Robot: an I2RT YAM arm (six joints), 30 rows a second.
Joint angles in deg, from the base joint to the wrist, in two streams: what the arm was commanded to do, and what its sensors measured. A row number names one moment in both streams.
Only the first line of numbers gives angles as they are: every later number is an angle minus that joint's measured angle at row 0.
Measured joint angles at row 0:
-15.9, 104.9, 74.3, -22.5, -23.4, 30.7
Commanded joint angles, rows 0 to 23:
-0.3, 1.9, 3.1, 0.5, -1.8, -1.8
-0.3, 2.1, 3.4, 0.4, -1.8, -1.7
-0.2, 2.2, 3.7, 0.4, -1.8, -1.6
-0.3, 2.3, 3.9, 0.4, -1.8, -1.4
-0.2, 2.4, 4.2, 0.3, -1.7, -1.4
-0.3, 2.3, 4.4, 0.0, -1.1, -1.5
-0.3, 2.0, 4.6, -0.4, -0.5, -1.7
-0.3, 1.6, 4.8, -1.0, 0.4, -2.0
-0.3, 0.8, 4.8, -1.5, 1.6, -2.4
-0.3, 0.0, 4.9, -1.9, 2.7, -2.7
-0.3, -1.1, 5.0, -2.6, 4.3, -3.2
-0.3, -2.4, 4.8, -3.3, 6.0, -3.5
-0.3, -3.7, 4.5, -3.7, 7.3, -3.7
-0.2, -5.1, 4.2, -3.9, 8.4, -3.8
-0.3, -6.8, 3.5, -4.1, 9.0, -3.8
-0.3, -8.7, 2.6, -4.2, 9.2, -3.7
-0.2, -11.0, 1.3, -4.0, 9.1, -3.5
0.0, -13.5, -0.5, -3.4, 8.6, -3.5
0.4, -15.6, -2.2, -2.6, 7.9, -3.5
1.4, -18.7, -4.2, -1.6, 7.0, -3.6
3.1, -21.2, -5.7, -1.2, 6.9, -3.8
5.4, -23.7, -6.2, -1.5, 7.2, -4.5
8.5, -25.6, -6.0, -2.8, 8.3, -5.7
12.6, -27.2, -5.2, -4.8, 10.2, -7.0
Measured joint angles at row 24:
4.6, -23.3, -5.4, -3.2, 7.5, -3.8
